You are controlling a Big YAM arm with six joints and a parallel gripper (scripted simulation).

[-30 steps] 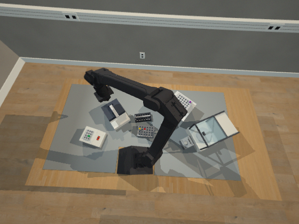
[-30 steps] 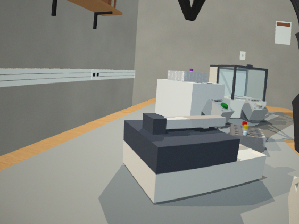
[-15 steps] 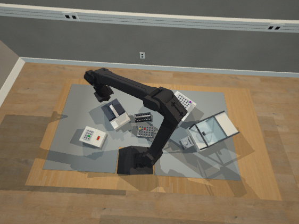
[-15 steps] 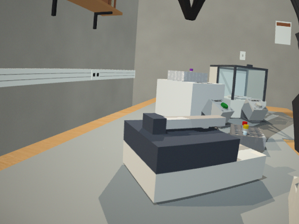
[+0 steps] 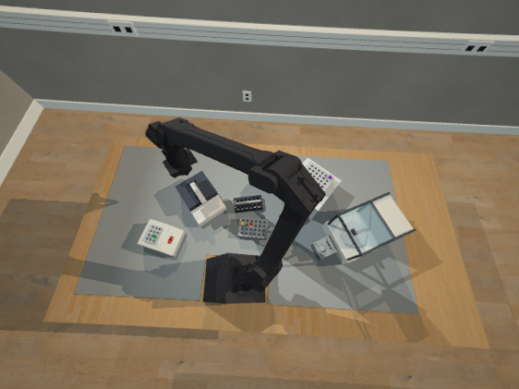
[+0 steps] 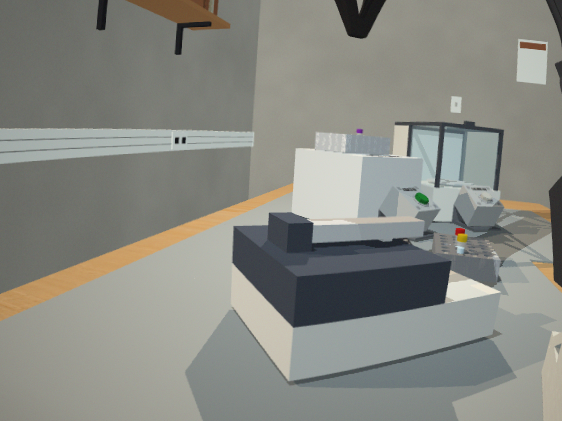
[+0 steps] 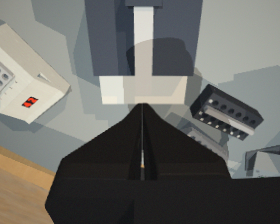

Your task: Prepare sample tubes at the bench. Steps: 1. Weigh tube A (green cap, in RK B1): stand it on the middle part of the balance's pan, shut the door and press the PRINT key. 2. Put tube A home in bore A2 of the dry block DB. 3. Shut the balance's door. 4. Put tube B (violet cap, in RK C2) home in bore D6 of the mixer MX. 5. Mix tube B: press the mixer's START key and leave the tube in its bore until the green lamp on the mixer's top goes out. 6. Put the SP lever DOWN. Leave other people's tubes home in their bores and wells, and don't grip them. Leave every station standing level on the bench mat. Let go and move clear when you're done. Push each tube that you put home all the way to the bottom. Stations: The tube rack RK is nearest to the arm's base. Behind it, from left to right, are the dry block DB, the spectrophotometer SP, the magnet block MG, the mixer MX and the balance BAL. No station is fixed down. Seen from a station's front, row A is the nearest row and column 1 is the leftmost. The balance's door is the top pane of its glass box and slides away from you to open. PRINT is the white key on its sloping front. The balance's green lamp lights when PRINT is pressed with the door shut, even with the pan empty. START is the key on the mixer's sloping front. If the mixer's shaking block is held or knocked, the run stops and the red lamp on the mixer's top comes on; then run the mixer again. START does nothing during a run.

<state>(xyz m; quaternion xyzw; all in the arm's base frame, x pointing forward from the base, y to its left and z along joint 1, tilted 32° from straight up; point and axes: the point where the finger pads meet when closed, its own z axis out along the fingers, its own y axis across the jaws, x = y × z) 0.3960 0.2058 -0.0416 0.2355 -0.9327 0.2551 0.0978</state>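
My gripper is now 160 mm above the SP lever, 20 mm past it and 10 mm to the left of it. From my hand the other things lie so: dry block (220 mm below, 190 mm behind, 150 mm to the left); rack RK (240 mm to the right, 240 mm below, 180 mm behind); magnet block (230 mm to the right, 230 mm below, 70 mm behind).
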